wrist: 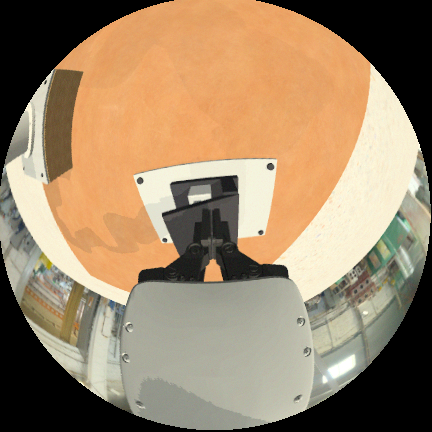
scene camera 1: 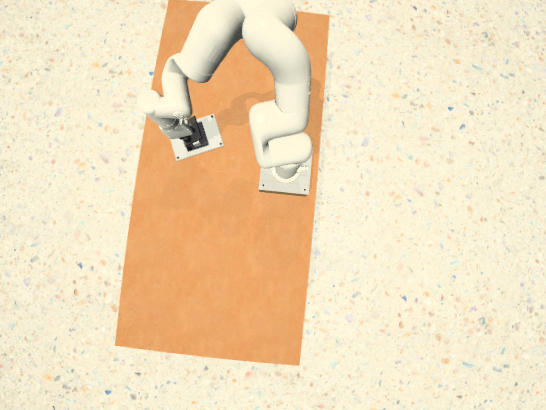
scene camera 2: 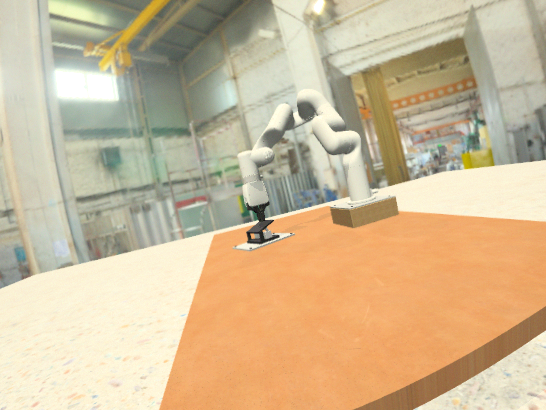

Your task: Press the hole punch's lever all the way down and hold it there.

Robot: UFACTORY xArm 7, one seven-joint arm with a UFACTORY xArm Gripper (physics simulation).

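Frame: origin at the arm's base, x ahead, y right, z down, level; centimetres.
Seen in the pictures: gripper, between the fingertips: (wrist: 210,219) (scene camera 1: 188,139) (scene camera 2: 262,221); arm's base, origin of its link: (scene camera 1: 285,168) (scene camera 2: 361,201).
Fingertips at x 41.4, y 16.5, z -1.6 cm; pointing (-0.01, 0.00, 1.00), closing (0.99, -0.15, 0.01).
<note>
Offsets run from my fingertips to a thing's top centre. Level surfaces: height alone.
The black hole punch is fixed on a white plate @(dx +0.1, dy +5.1, dz +8.8 cm) (scene camera 1: 216,136) (scene camera 2: 243,247) (wrist: 255,197) with dark screws at its corners. Its flat lever @(dx +0.1, dy +5.1, dz +0.6 cm) (scene camera 2: 257,227) (wrist: 184,221) is tilted in scene view 2, with an open gap between it and the punch's base. My gripper (scene camera 2: 262,219) (wrist: 210,219) is shut and empty, pointing down. Its fingertips are at the lever's upper face, over its raised part; they look in contact or very close, but exact contact cannot be told. In scene view 1, the wrist hides part of the punch and the fingertips are hard to make out.
The arm's base stands on a wooden block (scene camera 2: 365,214) (wrist: 60,125) with a pale top plate, to one side of the punch. Both stand on the orange table top @(dz +9.9 cm) (scene camera 1: 215,260) (scene camera 2: 350,300) (wrist: 215,75). The punch is near one long edge of it.
</note>
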